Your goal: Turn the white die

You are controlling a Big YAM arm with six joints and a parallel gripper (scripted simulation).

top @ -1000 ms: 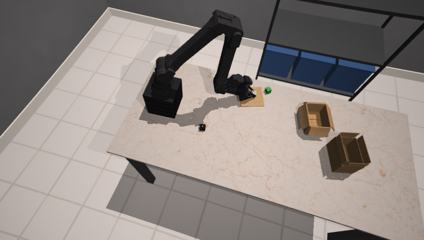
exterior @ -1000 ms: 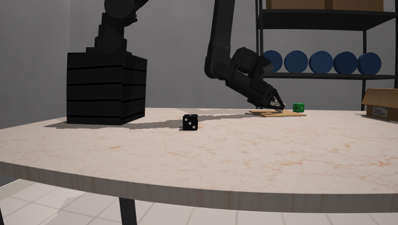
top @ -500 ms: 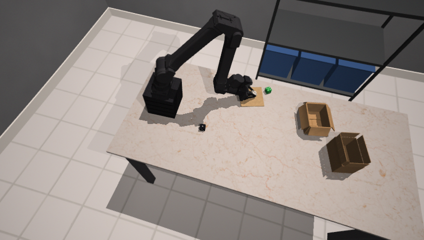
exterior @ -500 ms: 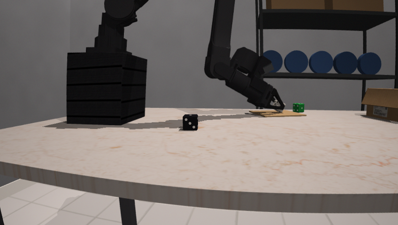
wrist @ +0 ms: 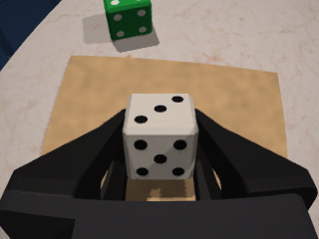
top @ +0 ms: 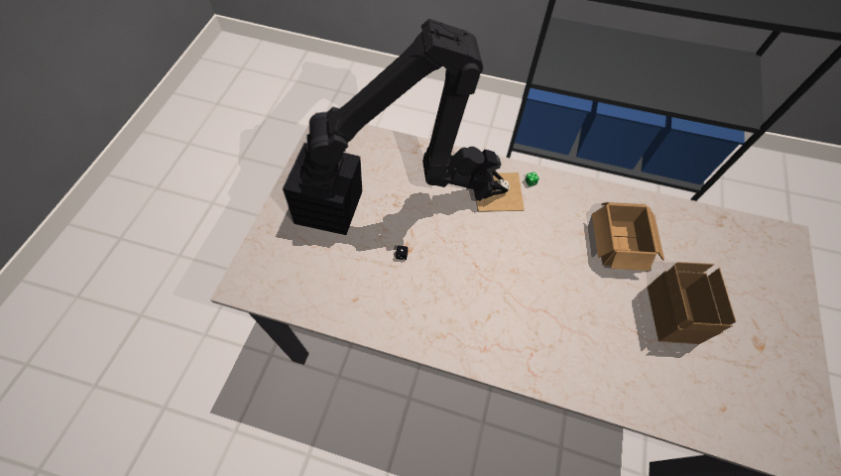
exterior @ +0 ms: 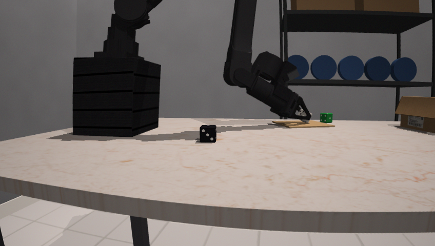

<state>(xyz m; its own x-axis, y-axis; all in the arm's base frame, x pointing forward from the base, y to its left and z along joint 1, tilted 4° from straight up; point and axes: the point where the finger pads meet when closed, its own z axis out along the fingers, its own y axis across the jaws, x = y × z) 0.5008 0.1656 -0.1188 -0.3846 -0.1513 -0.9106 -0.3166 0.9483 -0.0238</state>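
My hand is 1 cm past the mat, 1 cm to the left of it and 2 cm above it. Also, from my hand: black die 25 cm behind, 28 cm to the right, 1 cm below; green die 8 cm ahead, 5 cm to the left, 1 cm below.
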